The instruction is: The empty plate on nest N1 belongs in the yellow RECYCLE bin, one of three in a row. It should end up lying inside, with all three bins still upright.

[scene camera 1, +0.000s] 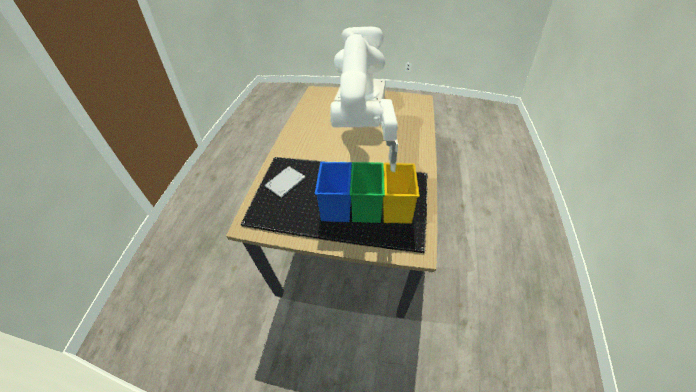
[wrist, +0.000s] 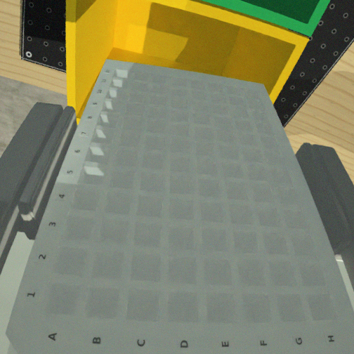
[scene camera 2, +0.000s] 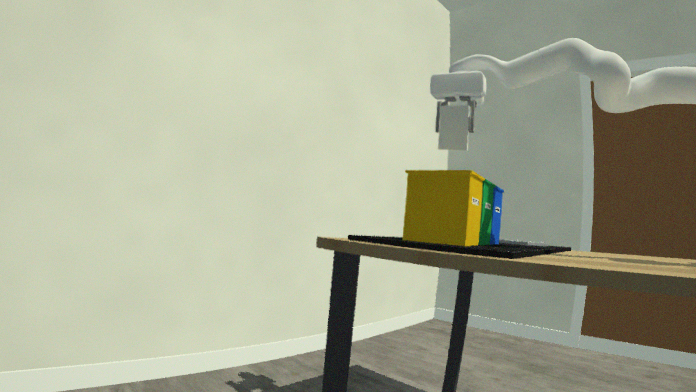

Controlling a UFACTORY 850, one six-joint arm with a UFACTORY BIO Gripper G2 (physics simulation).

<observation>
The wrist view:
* my gripper: 191,140
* yellow bin: 244,47
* white plate: 180,211
</observation>
